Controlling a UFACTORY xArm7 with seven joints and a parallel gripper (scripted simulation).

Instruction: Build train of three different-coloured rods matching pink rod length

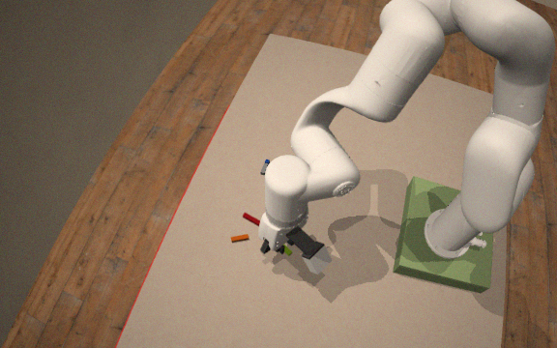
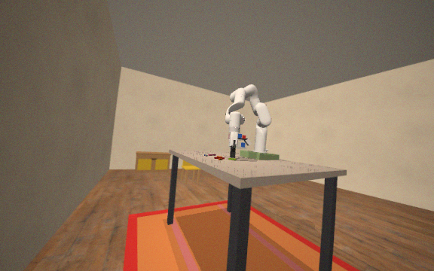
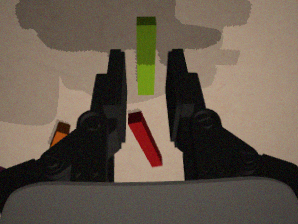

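My hand is 3 cm above the lime rod. The rest, counted from my hand: blue rod 21 cm to the right, 11 cm ahead, 3 cm below; then grey rod 18 cm to the right, 11 cm ahead, 3 cm below; then red rod 8 cm ahead, 4 cm to the right, 3 cm below.
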